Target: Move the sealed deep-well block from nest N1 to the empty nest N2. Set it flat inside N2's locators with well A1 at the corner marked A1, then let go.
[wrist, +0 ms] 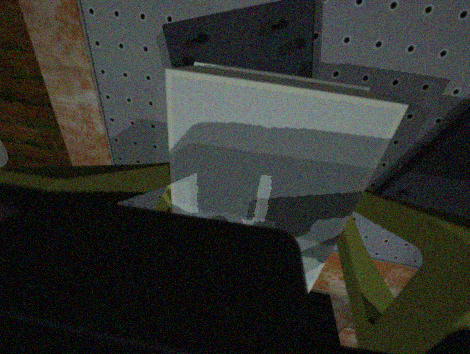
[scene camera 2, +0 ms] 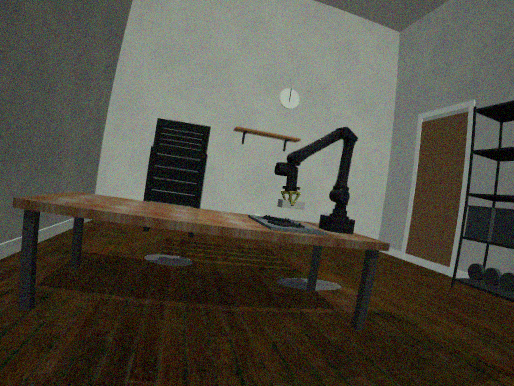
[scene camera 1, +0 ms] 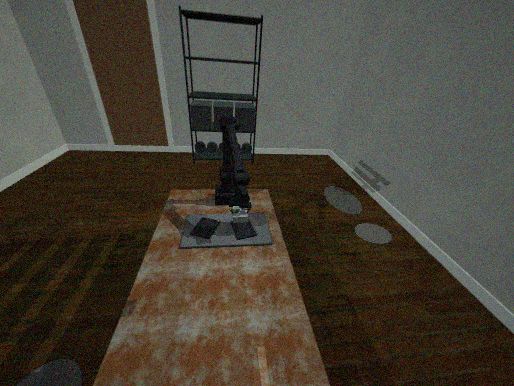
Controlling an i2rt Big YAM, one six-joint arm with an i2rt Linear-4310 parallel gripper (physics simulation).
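Places are measured from the arm's base along level axes (x back, y right, z up), in centimetres.
Pixels of known places: gripper, fingertip midpoint: (wrist: pixel 258 182) (scene camera 2: pixel 289 204) (scene camera 1: pixel 240 214); arm's base, origin of the base link: (scene camera 2: pixel 338 217) (scene camera 1: pixel 226 189).
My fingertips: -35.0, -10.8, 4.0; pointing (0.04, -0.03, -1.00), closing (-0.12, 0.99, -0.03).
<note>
For each thing: its top centre in the pictures, then the offset to it from my fingertips, as dx, dy, dz. Level surfaces: height alone.
- pale sealed deep-well block, middle of its top: (wrist: pixel 252 225) (scene camera 2: pixel 291 200) (scene camera 1: pixel 240 210) +0.9, +0.1, +2.6
- grey perforated plate, middle of its top: (wrist: pixel 339 145) (scene camera 2: pixel 283 222) (scene camera 1: pixel 227 227) +0.1, +7.7, -10.9
- long table, its level: dz -12.2
The pale sealed deep-well block (scene camera 1: pixel 240 217) (scene camera 2: pixel 298 205) (wrist: pixel 280 130) is between the yellow fingers of my gripper (scene camera 1: pixel 240 208) (scene camera 2: pixel 290 198) (wrist: pixel 258 182), which is shut on it. The block hangs above the plate, with a gap below it in the scene camera 2 view. A dark nest (scene camera 1: pixel 244 230) (wrist: pixel 240 42) lies below and partly behind the block; its visible part is empty. The other dark nest (scene camera 1: pixel 204 228) (wrist: pixel 435 165) is to its left in the scene camera 1 view and looks empty. Nest labels, the A1 mark and well A1 cannot be made out.
Both nests are on a grey perforated plate (scene camera 1: pixel 225 242) (scene camera 2: pixel 312 230) (wrist: pixel 125 32) on the long table (scene camera 1: pixel 215 300) (scene camera 2: pixel 150 215). The arm's base (scene camera 1: pixel 226 196) (scene camera 2: pixel 337 223) stands at the table's end. A shelf rack (scene camera 1: pixel 220 60) is behind it.
</note>
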